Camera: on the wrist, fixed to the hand. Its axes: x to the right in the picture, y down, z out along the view.
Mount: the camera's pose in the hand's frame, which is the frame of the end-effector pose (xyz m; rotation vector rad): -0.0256 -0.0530 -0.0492 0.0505 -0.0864 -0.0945
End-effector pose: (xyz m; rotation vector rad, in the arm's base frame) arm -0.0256 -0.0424 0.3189 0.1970 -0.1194 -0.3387
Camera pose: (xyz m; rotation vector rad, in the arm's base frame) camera -0.0591 -0.0742 0.2576 0.2385 -0.2045 -0.4388
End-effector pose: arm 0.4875 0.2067 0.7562 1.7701 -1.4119 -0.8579
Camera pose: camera 0.5512 0.2460 0.7394 1.8703 -1.4255 -0.9665
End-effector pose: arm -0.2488 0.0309 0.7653 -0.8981 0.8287 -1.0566
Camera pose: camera -0.3187 0.0330 0.7969 -0.9409 0.6904 -1.1082
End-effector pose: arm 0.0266 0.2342 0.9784 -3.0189 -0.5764 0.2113
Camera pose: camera -0.0090 0.2722 1.0347 -2.9371 -0.7076 0.3470
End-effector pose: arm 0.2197 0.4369 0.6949 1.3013 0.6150 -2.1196
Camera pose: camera 0.2246 0.5131 0.7019 1.2220 0.6008 -2.2688
